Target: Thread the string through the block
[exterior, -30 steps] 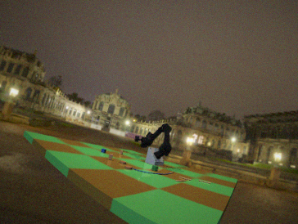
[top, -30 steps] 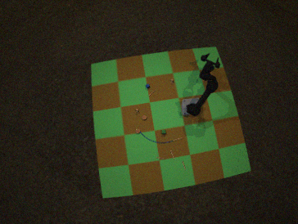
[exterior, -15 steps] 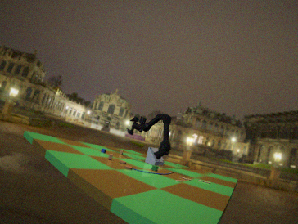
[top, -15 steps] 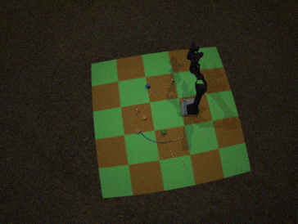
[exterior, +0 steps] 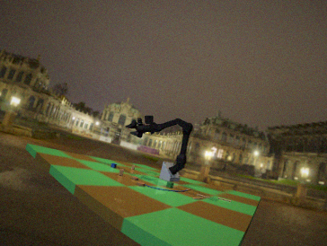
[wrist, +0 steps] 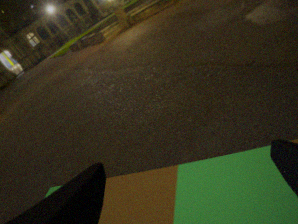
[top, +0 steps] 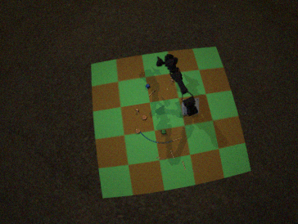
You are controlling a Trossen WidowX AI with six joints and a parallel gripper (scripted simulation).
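The green block lies 15 cm ahead of my gripper tip, 54 cm to the left of it and 29 cm below it. From my gripper tip the other things lie so: small wooden bit: 7 cm behind, 10 cm to the left, 29 cm below; then blue object: 16 cm ahead, 9 cm to the left, 29 cm below; then round wooden button: 36 cm ahead, 47 cm to the left, 30 cm below.
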